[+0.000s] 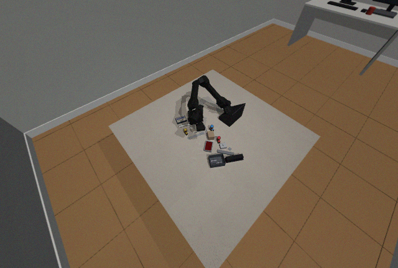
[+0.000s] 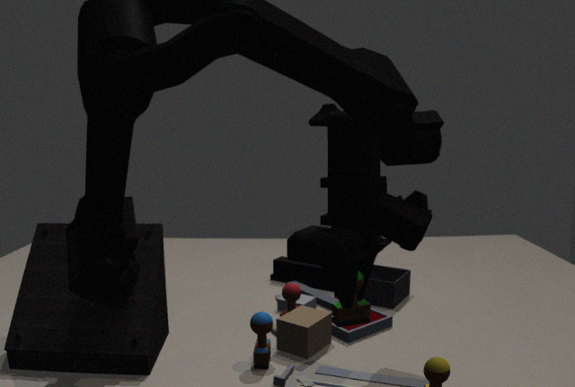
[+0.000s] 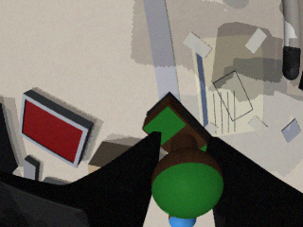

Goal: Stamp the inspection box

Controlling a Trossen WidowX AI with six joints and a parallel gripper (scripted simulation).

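My gripper tip is now 30 mm short of the grey ruler strip and 100 mm above it. Round my gripper tip: tan block 60 mm behind, 80 mm to the left, 70 mm below; green-knobbed stamp right at my gripper tip; yellow-knobbed stamp 90 mm ahead, 70 mm to the right, 80 mm below.
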